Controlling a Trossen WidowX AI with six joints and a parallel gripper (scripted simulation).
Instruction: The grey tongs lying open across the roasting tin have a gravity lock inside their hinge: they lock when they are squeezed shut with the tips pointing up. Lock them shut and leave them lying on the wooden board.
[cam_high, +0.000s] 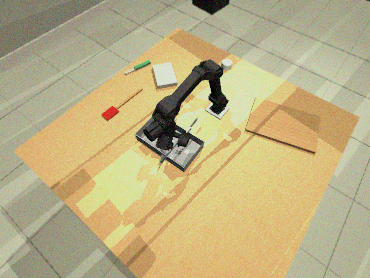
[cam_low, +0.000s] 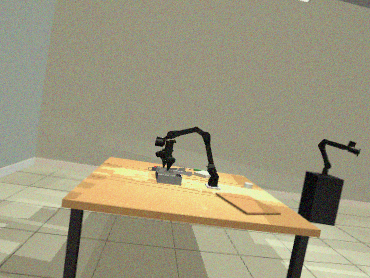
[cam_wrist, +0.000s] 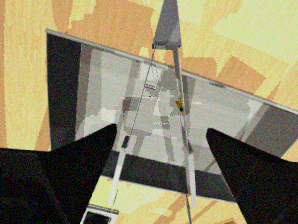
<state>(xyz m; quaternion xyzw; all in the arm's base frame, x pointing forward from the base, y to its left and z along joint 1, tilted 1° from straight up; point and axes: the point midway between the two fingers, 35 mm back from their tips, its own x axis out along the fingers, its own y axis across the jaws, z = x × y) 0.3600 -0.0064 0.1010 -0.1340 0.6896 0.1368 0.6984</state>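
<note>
Right now my gripper tip is 5 cm above the grey roasting tin, 3 cm to the left of it and 2 cm past it. Also, from my gripper tip: wooden board: 53 cm behind, 32 cm to the left, 7 cm below; white block: 39 cm to the right, 33 cm behind, 6 cm below; red-headed spatula: 40 cm to the right, 7 cm below.
</note>
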